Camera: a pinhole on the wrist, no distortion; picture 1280 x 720 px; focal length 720.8 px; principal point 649.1 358.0 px. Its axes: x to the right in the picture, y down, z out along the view. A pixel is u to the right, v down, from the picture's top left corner.
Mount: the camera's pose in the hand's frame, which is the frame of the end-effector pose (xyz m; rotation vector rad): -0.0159 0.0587 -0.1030 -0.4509 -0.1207 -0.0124
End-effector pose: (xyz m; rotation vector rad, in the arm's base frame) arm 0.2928 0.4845 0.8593 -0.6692 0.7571 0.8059
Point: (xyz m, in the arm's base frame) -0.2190 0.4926 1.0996
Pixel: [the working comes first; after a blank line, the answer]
In the camera's frame: -0.3963 0.2298 0.2480

outside the picture
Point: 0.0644 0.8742 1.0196
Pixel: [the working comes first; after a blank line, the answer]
In the camera's frame: -0.0169 0.0831 0.5066

625.0 476.3
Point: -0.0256 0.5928 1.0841
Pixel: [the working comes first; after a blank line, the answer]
In the camera's frame: -0.2421 0.0860 0.3047

76.5 561.5
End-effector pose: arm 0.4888 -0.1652 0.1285 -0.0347 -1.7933 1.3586
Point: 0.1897 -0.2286 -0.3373
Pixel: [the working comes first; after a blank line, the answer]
In the camera's frame: -0.0595 0.2190 0.5153

565.9 664.4
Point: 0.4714 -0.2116 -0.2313
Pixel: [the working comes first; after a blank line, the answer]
In the camera's frame: -0.1895 0.1162 0.2635

130.8 675.9
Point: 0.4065 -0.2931 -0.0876
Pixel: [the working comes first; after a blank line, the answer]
In the camera's frame: -0.0923 -0.0298 0.2906

420.2 284.0
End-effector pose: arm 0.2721 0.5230 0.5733 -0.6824 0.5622 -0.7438
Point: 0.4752 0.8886 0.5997
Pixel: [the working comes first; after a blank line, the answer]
In the camera's frame: -0.0936 0.0125 0.4507

499.4 377.9
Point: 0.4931 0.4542 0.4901
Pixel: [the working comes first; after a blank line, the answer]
In the camera's frame: 0.2414 -0.0156 0.1540

outside the picture
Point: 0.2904 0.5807 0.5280
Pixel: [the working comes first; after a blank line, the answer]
In the camera's frame: 0.0060 -0.0344 0.1014

691.8 113.7
